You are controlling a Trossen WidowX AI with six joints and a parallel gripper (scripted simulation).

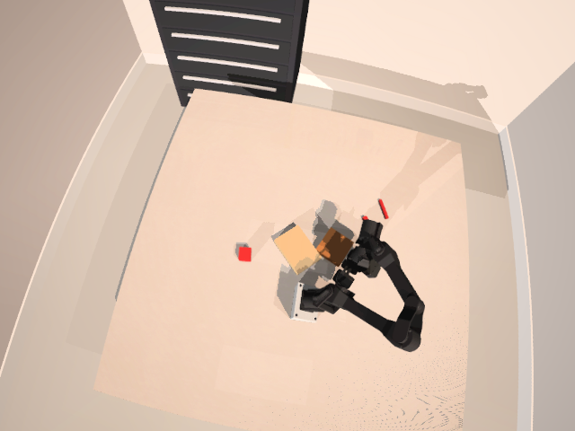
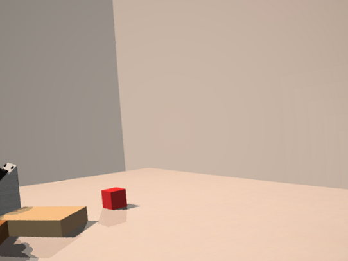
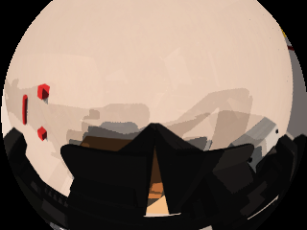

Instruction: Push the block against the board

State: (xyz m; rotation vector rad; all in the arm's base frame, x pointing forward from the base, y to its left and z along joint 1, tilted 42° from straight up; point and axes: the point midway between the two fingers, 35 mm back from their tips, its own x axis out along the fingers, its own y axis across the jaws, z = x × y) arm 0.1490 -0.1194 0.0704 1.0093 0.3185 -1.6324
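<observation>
The square block lies 7 cm ahead of my gripper tip and 6 cm to the left of it. Round my gripper tip: thin red stick 25 cm ahead, 13 cm to the right, 1 cm below; red cube 36 cm to the left, 2 cm behind; board 19 cm to the left, 3 cm ahead.
</observation>
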